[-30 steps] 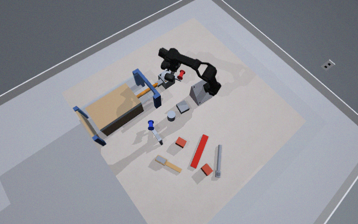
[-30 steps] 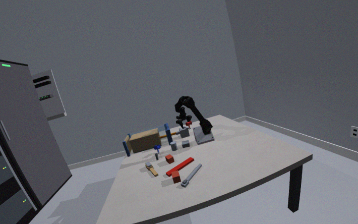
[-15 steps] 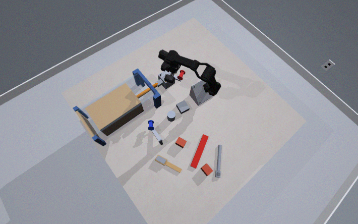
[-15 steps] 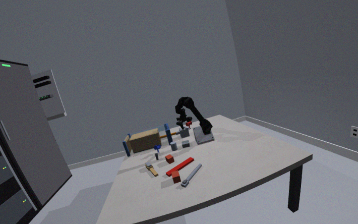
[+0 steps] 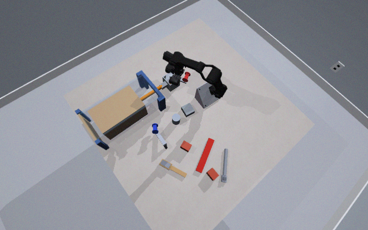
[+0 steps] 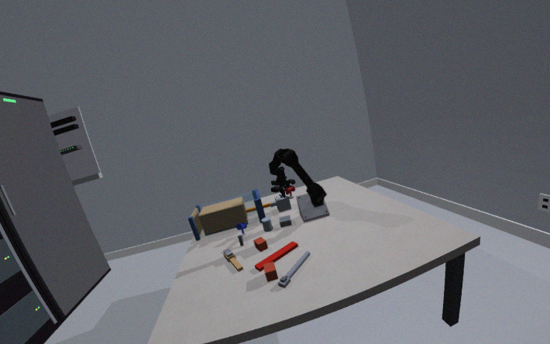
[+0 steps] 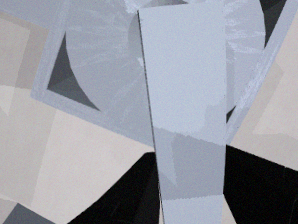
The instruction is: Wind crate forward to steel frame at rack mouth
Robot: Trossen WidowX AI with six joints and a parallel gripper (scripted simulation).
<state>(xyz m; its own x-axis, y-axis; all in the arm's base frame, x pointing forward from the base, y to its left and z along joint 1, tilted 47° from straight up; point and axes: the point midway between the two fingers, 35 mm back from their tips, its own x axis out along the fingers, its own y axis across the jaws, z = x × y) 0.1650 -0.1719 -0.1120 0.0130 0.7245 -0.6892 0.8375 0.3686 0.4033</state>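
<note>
Now: gripper tip 1 cm past the red-knobbed handle, 1 cm to the right of it and 2 cm below it. Round my gripper tip: red knob (3 cm behind, 5 cm to the left, 4 cm above); blue frame (19 cm ahead, 3 cm to the right, 1 cm above); grey winch (1 cm ahead, 5 cm to the right, 6 cm below).
</note>
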